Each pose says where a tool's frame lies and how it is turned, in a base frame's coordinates. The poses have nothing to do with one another.
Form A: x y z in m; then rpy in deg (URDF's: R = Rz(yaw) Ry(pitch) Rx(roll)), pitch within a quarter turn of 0, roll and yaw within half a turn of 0.
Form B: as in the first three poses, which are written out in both.
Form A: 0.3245, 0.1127, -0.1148, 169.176, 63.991, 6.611
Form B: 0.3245, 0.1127, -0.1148, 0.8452, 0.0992, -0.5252, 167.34
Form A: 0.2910, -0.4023, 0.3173, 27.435, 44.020, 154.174
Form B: 0.2910, -0.4023, 0.3173, -0.3193, 0.3087, 0.8960, 146.54
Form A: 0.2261, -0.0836, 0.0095, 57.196, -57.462, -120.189
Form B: 0.2261, -0.0836, 0.0095, -0.1928, -0.7070, -0.6804, 108.63
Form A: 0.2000, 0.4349, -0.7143, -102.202, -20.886, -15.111
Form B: 0.2000, 0.4349, -0.7143, -0.9614, -0.0152, -0.2747, 107.17
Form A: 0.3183, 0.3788, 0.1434, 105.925, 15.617, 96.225
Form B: 0.3183, 0.3788, 0.1434, 0.5322, 0.7330, 0.4237, 122.74
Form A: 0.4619, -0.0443, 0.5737, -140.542, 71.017, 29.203
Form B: 0.4619, -0.0443, 0.5737, -0.7975, -0.0035, 0.6033, 165.28
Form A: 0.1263, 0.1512, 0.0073, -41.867, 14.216, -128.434
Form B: 0.1263, 0.1512, 0.0073, -0.0559, 0.4121, -0.9094, 127.42
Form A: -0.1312, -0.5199, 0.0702, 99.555, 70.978, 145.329
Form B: -0.1312, -0.5199, 0.0702, -0.2119, 0.8655, 0.4539, 109.13
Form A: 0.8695, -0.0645, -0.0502, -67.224, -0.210, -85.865
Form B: 0.8695, -0.0645, -0.0502, -0.5123, 0.4740, -0.7161, 104.96
